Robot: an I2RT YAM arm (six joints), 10 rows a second.
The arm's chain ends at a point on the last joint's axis. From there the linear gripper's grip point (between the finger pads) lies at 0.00 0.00 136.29 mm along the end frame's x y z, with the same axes.
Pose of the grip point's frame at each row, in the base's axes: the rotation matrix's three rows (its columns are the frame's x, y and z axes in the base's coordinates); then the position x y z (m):
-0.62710 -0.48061 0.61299; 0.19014 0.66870 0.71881; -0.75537 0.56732 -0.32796; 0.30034 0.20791 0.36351
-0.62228 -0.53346 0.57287; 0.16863 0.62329 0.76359; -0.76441 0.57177 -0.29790; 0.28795 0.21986 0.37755
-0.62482 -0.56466 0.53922; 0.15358 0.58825 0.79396; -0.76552 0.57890 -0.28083; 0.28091 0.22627 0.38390
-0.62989 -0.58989 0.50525; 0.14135 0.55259 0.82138; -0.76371 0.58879 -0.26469; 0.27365 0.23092 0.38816
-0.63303 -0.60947 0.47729; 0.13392 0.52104 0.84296; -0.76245 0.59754 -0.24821; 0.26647 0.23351 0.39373
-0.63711 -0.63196 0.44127; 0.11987 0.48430 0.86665; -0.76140 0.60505 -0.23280; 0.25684 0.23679 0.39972
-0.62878 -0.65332 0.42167; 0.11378 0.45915 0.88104; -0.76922 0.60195 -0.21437; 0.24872 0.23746 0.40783
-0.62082 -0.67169 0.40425; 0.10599 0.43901 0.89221; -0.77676 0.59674 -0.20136; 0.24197 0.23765 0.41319
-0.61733 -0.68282 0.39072; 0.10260 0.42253 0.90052; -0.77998 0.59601 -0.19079; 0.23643 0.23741 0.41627
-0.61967 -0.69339 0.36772; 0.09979 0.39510 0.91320; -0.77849 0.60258 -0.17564; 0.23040 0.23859 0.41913
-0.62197 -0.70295 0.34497; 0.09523 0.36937 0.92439; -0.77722 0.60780 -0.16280; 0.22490 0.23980 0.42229
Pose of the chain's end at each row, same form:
-0.62710 -0.48061 0.61299; 0.19014 0.66870 0.71881; -0.75537 0.56732 -0.32796; 0.21680 0.10994 0.40821
-0.62228 -0.53346 0.57287; 0.16863 0.62329 0.76359; -0.76441 0.57177 -0.29790; 0.20987 0.11579 0.41815
-0.62482 -0.56466 0.53922; 0.15358 0.58825 0.79396; -0.76552 0.57890 -0.28083; 0.20742 0.11806 0.42217
-0.62989 -0.58989 0.50525; 0.14135 0.55259 0.82138; -0.76371 0.58879 -0.26469; 0.20479 0.11897 0.42423
-0.63303 -0.60947 0.47729; 0.13392 0.52104 0.84296; -0.76245 0.59754 -0.24821; 0.20142 0.11862 0.42756
-0.63711 -0.63196 0.44127; 0.11987 0.48430 0.86665; -0.76140 0.60505 -0.23280; 0.19670 0.11867 0.43145
-0.62878 -0.65332 0.42167; 0.11378 0.45915 0.88104; -0.76922 0.60195 -0.21437; 0.19125 0.11738 0.43705
-0.62082 -0.67169 0.40425; 0.10599 0.43901 0.89221; -0.77676 0.59674 -0.20136; 0.18687 0.11605 0.44063
-0.61733 -0.68282 0.39072; 0.10260 0.42253 0.90052; -0.77998 0.59601 -0.19079; 0.18318 0.11468 0.44227
-0.61967 -0.69339 0.36772; 0.09979 0.39510 0.91320; -0.77849 0.60258 -0.17564; 0.18028 0.11413 0.44307
-0.62197 -0.70295 0.34497; 0.09523 0.36937 0.92439; -0.77722 0.60780 -0.16280; 0.17788 0.11381 0.44448

